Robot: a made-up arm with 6 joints. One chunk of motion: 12 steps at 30 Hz.
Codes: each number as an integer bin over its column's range. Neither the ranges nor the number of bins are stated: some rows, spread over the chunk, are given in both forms.
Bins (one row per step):
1: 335 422 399 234 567 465
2: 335 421 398 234 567 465
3: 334 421 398 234 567 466
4: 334 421 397 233 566 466
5: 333 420 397 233 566 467
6: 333 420 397 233 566 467
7: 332 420 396 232 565 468
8: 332 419 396 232 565 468
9: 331 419 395 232 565 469
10: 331 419 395 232 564 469
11: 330 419 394 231 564 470
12: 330 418 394 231 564 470
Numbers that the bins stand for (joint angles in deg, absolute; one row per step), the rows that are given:
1: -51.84 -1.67 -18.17 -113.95 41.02 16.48
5: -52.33 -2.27 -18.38 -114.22 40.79 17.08
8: -52.58 -2.56 -18.48 -114.50 40.56 17.39
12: -53.07 -2.86 -18.69 -114.78 40.33 17.99
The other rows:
2: -51.84 -1.97 -18.27 -113.95 41.02 16.48
3: -52.09 -1.97 -18.27 -113.95 41.02 16.78
4: -52.09 -1.97 -18.38 -114.22 40.79 16.78
6: -52.33 -2.27 -18.38 -114.22 40.79 17.08
7: -52.58 -2.27 -18.48 -114.50 40.56 17.39
9: -52.82 -2.56 -18.58 -114.50 40.56 17.69
10: -52.82 -2.56 -18.58 -114.50 40.33 17.69
11: -53.07 -2.56 -18.69 -114.78 40.33 17.99

